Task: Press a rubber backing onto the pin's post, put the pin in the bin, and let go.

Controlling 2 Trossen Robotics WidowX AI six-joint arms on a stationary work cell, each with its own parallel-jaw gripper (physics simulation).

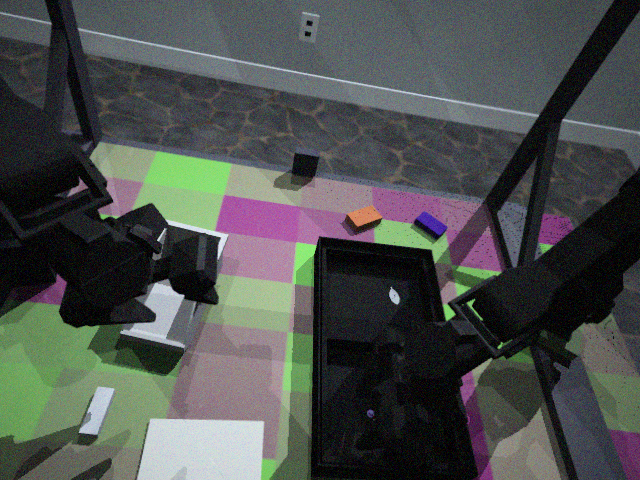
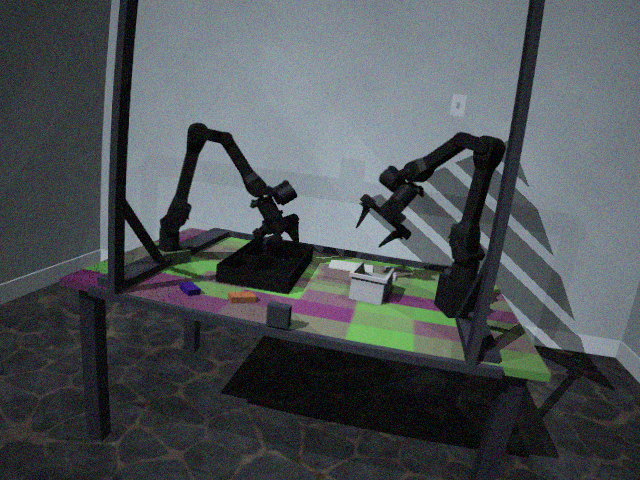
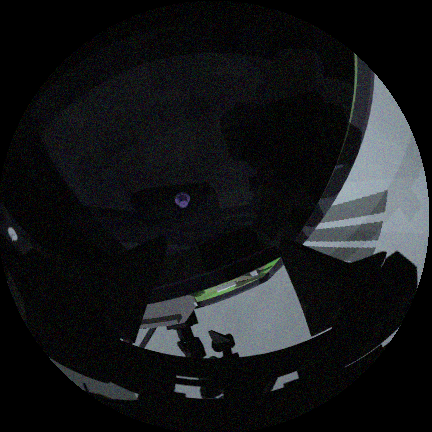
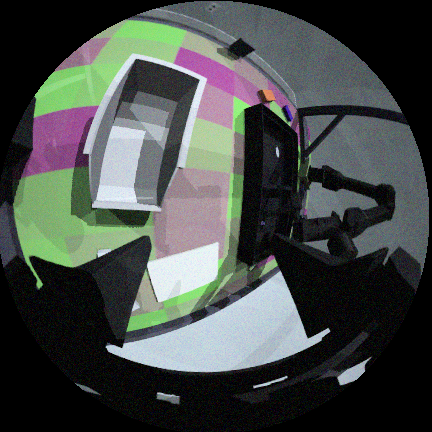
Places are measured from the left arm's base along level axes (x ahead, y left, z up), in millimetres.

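Pixels of known places: left gripper, fingertip midpoint: [image 1: 357, 418] [image 2: 293, 252] [image 3: 224, 243] [image 4: 264, 234]; right gripper, fingertip midpoint: [image 1: 185, 309] [image 2: 367, 237] [image 3: 210, 342] [image 4: 211, 241]; left arm's base, link origin: [image 1: 553, 318] [image 2: 168, 248] [image 4: 309, 174]; right arm's base, link origin: [image 1: 0, 222] [image 2: 463, 280].
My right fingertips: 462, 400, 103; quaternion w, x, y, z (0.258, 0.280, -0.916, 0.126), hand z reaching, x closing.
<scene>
Ahead of a thing's pixels: the offset from my right fingertips to its top centre, as dx, dy, dz. "spot": to the spot under its first point.
A black two-part tray {-230, -180, -90} [image 1: 316, 310] [image 2: 253, 279] [image 4: 251, 190] holds a small white leaf-shaped piece, seemingly the pin {-210, -292, -126} [image 1: 394, 296] [image 3: 12, 233] [image 4: 278, 151], in its far part. A small round purple piece, seemingly the rubber backing {-265, -81, -129} [image 1: 370, 413] [image 3: 182, 200] [image 4: 263, 223], lies in the near part. The post cannot be made out. My left gripper [image 2: 279, 243] [image 3: 224, 243] is open and empty, low over the tray near the purple piece; its fingers are very dark. My right gripper [image 1: 186, 310] [image 2: 368, 236] [image 4: 211, 241] is open and empty, high near the white bin {spot: +53, +13, -106} [image 1: 152, 336] [image 2: 367, 291] [image 4: 127, 206].
An orange block {-81, -425, -125} [image 1: 363, 218] [image 2: 242, 297] [image 4: 267, 95], a blue block {-201, -500, -126} [image 1: 430, 225] [image 2: 189, 288] and a black block {+88, -467, -83} [image 1: 305, 164] [image 2: 279, 315] [image 4: 241, 48] stand near the table's edge. A white slab {-105, +95, -136} [image 1: 204, 449] [image 4: 187, 272] and a white bar {+45, +121, -129} [image 1: 97, 410] lie beyond the bin.
</scene>
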